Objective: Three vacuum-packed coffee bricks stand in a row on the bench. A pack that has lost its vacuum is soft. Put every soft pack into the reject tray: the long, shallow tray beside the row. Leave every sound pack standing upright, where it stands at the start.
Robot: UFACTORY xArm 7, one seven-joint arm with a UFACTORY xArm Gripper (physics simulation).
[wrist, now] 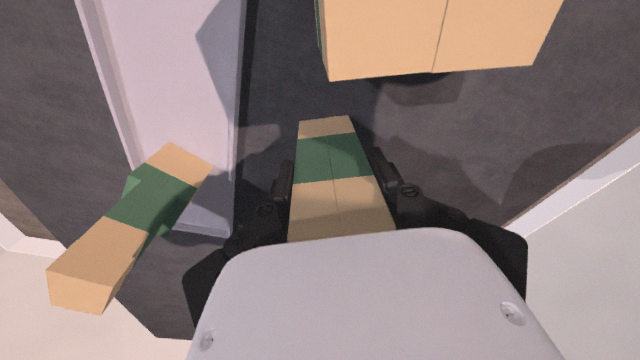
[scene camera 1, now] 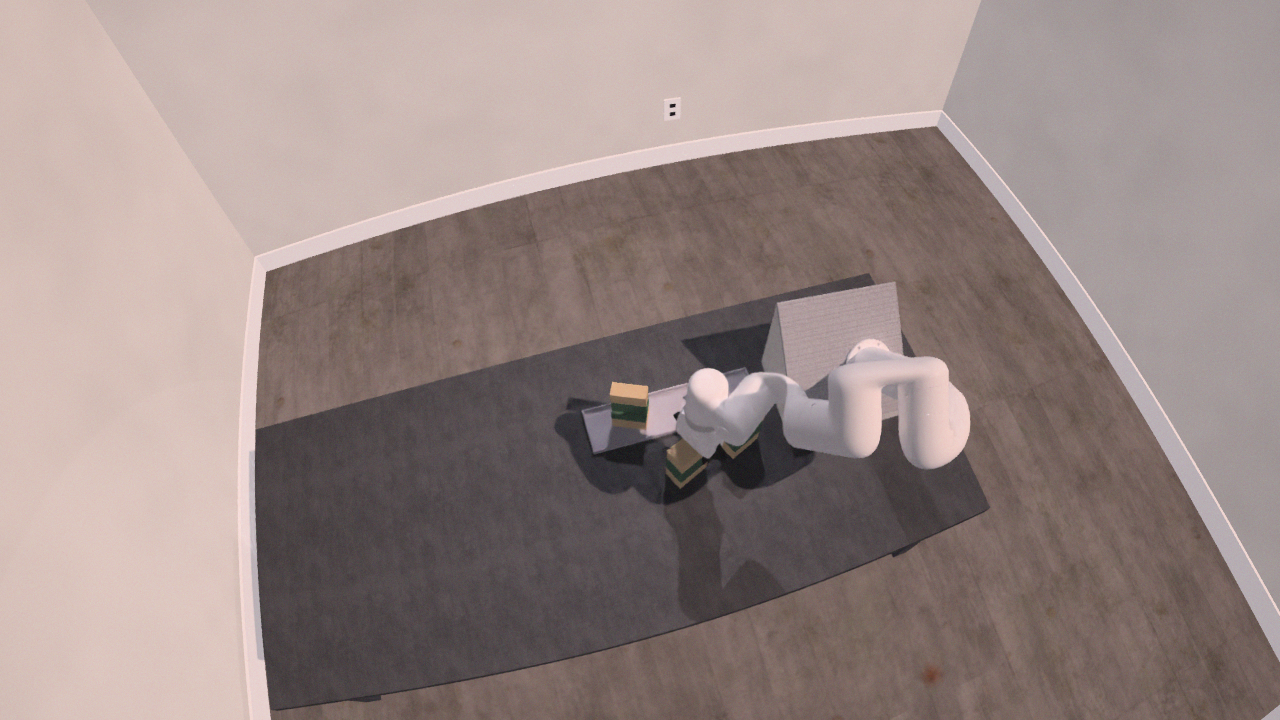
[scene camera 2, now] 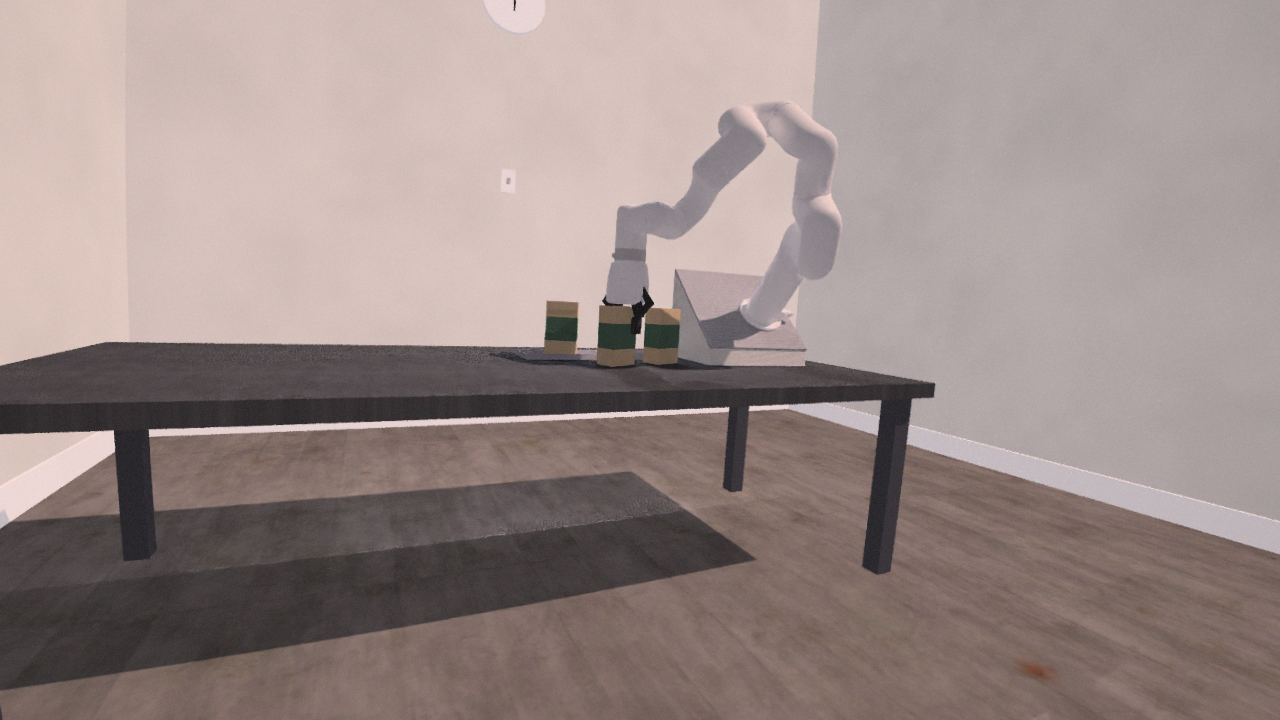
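Pixels of known places: gripper, fingertip midpoint: (wrist: 331, 169) (scene camera 1: 697, 450) (scene camera 2: 625, 332); arm's base, link origin: (scene camera 2: 759, 315).
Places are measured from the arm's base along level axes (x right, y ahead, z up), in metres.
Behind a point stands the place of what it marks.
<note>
One coffee pack (scene camera 1: 629, 407) @(x 0.032, y 0.570, z -0.043 m) (scene camera 2: 561, 328) @(x 0.032, y 0.571, z -0.060 m) (wrist: 152, 195) @(x 0.034, y 0.529, z -0.062 m), tan with a green band, stands upright in the left end of the long, shallow reject tray (scene camera 1: 665, 413) @(x 0.044, y 0.484, z -0.132 m) (scene camera 2: 528, 356) @(x -0.027, y 0.663, z -0.127 m) (wrist: 165, 60) @(x 0.057, y 0.438, z -0.131 m). Two more packs stand upright on the bench beside the tray. My gripper (scene camera 2: 622, 324) @(x -0.097, y 0.442, z -0.057 m) (wrist: 331, 169) @(x -0.097, y 0.442, z -0.057 m) points down over the left one (scene camera 1: 685, 465) @(x -0.097, y 0.442, z -0.057 m) (scene camera 2: 615, 335) @(x -0.097, y 0.442, z -0.057 m) (wrist: 335, 195) @(x -0.097, y 0.442, z -0.057 m), with a finger against each side; it is shut on this pack. In scene camera 2 one finger is hidden behind it. The right pack (scene camera 1: 741, 445) @(x -0.096, y 0.337, z -0.083 m) (scene camera 2: 662, 337) @(x -0.100, y 0.345, z -0.065 m) (wrist: 435, 35) @(x -0.078, y 0.360, z 0.006 m) stands apart, nearer the arm's base.
The dark bench (scene camera 1: 447, 537) @(x -0.178, y 1.042, z -0.134 m) (scene camera 2: 358, 376) @(x -0.311, y 1.009, z -0.134 m) carries everything. A light wedge-shaped block (scene camera 1: 836, 331) @(x 0.070, y 0.077, z 0.063 m) (scene camera 2: 733, 313) @(x 0.000, y 0.088, z 0.002 m) stands at the arm's base, to the right of the packs. The arm reaches over the right pack and partly hides it and the tray in scene camera 1.
</note>
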